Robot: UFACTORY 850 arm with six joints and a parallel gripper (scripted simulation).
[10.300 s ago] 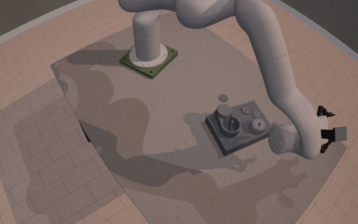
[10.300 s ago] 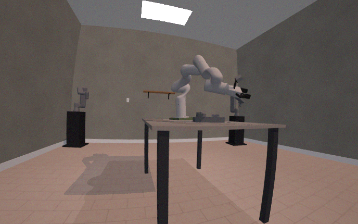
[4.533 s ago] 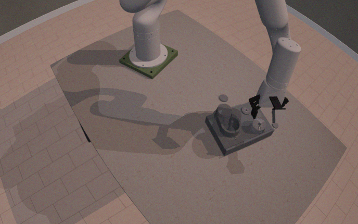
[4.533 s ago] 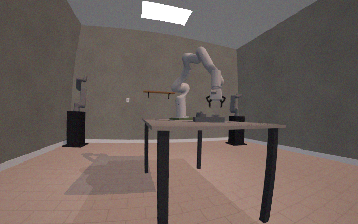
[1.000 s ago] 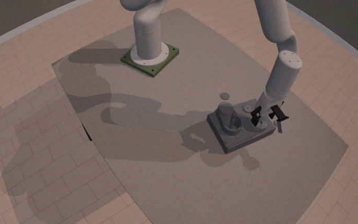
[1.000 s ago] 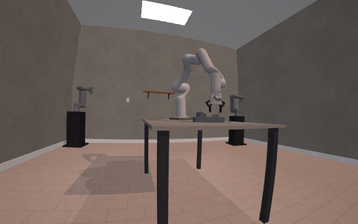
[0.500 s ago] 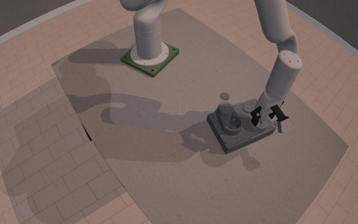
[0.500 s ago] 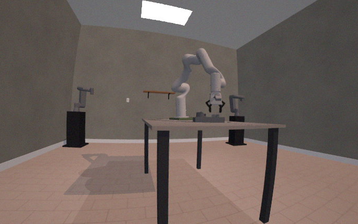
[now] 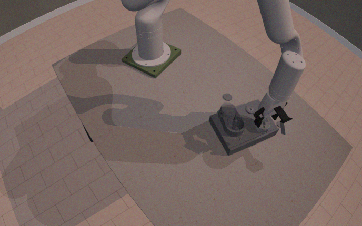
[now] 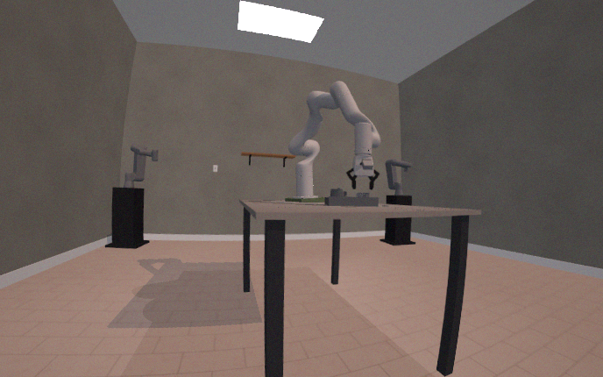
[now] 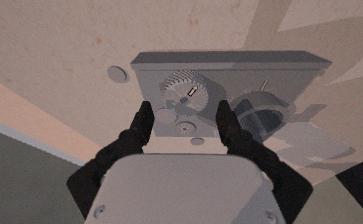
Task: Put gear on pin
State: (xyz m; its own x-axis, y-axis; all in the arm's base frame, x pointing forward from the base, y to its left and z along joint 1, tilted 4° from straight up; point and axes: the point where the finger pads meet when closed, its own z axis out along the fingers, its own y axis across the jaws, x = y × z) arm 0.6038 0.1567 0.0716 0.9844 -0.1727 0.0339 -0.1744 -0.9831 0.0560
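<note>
The grey gear is 4 cm below my hand. Also, from my hand: plain disc: 5 cm to the left, 5 cm below, 5 cm behind; then small grey disc: 21 cm behind, 9 cm below.
</note>
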